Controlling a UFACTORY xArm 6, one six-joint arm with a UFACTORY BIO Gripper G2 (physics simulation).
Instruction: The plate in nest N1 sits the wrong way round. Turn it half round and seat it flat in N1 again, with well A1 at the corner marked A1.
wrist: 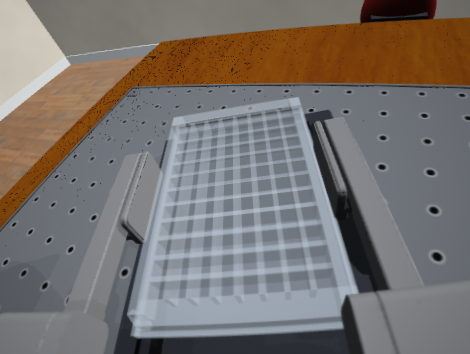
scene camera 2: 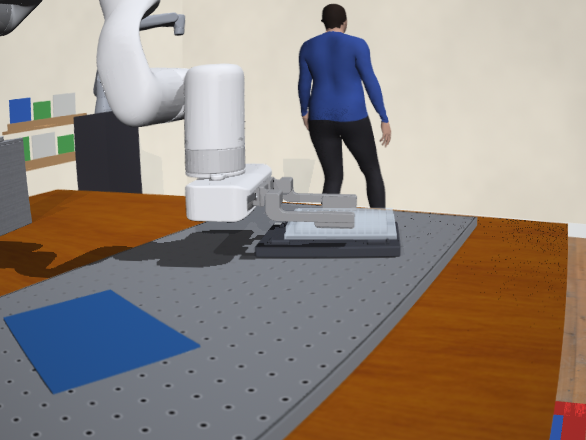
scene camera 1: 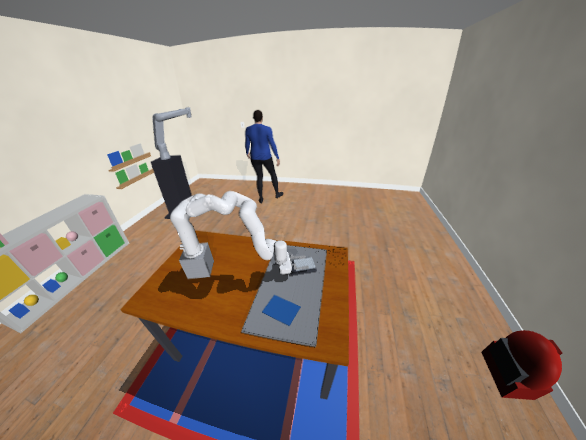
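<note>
The clear well plate (scene camera 1: pixel 306 262) (scene camera 2: pixel 372 226) (wrist: pixel 245 200) lies over the dark nest N1 (scene camera 2: pixel 327 250) (wrist: pixel 320 116) at the far end of the grey board. It looks level in the scene camera 2 view, its bottom edge close to the nest's top. Whether it is fully down in the nest cannot be told. My gripper (scene camera 2: pixel 342 210) (wrist: pixel 235 181) is shut on the plate, one finger along each long side. The plate covers most of the nest's inside. The corner mark A1 and the well labels cannot be read.
The grey perforated board (scene camera 1: pixel 280 287) (scene camera 2: pixel 300 320) (wrist: pixel 400 150) lies on the wooden table (scene camera 1: pixel 230 310) (scene camera 2: pixel 480 320). A flat blue square (scene camera 1: pixel 281 310) (scene camera 2: pixel 100 340) lies nearer the front. A person (scene camera 1: pixel 260 142) (scene camera 2: pixel 335 80) stands beyond the table. A second arm (scene camera 1: pixel 159 132) stands behind.
</note>
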